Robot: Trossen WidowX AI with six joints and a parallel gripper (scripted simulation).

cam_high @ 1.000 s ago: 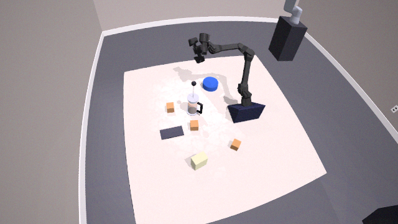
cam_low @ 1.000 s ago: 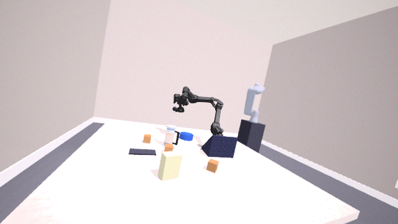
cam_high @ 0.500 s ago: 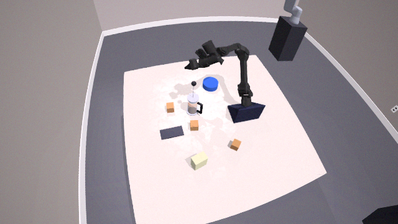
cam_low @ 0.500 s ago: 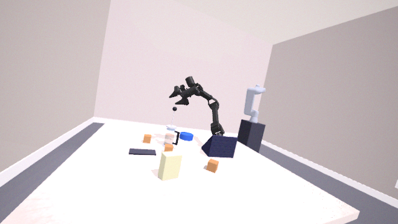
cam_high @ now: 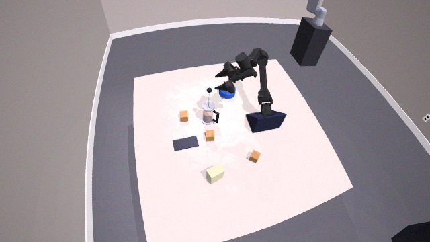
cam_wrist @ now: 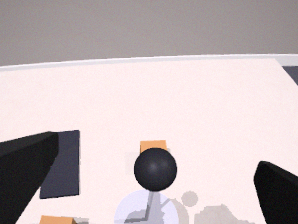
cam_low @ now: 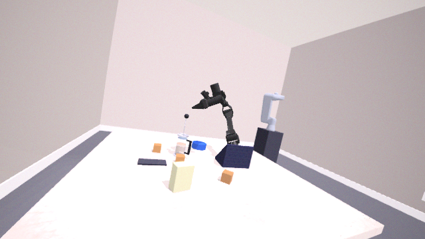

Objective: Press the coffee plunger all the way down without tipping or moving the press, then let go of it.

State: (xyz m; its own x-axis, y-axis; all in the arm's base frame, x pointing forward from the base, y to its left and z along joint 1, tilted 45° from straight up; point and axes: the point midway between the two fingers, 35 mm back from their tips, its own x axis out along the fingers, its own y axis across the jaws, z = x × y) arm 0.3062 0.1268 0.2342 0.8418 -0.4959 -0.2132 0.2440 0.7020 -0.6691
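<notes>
Now: the glass coffee press 10 mm ahead of my gripper tip and 200 mm below it. The rest, counted from my gripper tip: pale yellow block 70 mm ahead, 380 mm to the left, 280 mm below.
</notes>
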